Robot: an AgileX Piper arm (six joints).
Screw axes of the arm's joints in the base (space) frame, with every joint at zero. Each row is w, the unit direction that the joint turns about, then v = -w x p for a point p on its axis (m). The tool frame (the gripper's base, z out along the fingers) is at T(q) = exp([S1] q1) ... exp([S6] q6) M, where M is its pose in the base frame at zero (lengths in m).
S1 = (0, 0, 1, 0, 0, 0)
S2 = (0, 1, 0, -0.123, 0, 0)
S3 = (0, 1, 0, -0.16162, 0, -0.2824)
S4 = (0.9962, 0, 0.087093, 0, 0.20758, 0)
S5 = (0, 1, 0, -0.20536, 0, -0.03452)
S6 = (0.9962, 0, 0.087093, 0, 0.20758, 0)
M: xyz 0.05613 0 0.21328 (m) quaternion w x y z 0.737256 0 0.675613 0
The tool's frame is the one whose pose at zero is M.
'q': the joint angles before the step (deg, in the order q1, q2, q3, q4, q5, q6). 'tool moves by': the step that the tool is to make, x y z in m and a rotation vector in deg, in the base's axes. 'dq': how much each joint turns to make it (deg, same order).
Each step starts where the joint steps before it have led.
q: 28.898 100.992 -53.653 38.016 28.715 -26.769
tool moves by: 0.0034 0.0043 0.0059 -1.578 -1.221 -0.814
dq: 1.039 -0.091 -1.729 -5.926 -0.296 6.457
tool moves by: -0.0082 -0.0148 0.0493 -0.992 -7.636 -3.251
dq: 0.009 -9.319 -0.006 -13.278 0.578 12.985
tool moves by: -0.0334 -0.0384 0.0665 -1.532 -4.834 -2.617
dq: -2.458 -14.904 0.009 -9.667 10.677 7.665
